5 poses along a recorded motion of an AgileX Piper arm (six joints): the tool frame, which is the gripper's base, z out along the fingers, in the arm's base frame.
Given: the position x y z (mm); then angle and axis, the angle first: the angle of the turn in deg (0 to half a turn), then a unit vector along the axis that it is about.
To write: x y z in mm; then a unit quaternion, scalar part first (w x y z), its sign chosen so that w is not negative. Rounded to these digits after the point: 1 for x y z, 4 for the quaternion.
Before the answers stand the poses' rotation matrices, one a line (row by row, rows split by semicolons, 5 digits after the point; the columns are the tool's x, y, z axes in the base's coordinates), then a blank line. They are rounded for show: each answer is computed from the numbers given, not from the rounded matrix.
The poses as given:
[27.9 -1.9 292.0 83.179 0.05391 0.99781 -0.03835]
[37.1 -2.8 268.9 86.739 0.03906 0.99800 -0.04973]
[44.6 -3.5 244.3 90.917 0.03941 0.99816 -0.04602]
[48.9 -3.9 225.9 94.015 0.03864 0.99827 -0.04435]
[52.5 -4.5 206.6 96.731 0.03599 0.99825 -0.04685]
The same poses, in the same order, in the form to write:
0.12133 0.08548 0.98892; 0.00932 0.99614 -0.08725; -0.99257 0.01981 0.12006
0.05832 0.08641 0.99455; -0.01289 0.99623 -0.08580; -0.99821 -0.00781 0.05922
-0.01443 0.08598 0.99619; -0.00605 0.99627 -0.08608; -0.99988 -0.00727 -0.01385
-0.06842 0.08551 0.99398; -0.00297 0.99630 -0.08592; -0.99765 -0.00883 -0.06791
-0.11576 0.08667 0.98949; -0.00639 0.99610 -0.08799; -0.99326 -0.01651 -0.11476

[27.9 -1.9 292.0 0.7479 0.0358 0.6623 -0.0255]
[37.1 -2.8 268.9 0.7269 0.0268 0.6853 -0.0341]
[44.6 -3.5 244.3 0.7014 0.0281 0.7114 -0.0328]
[48.9 -3.9 225.9 0.6819 0.0283 0.7302 -0.0324]
[52.5 -4.5 206.6 0.6644 0.0269 0.7461 -0.0350]

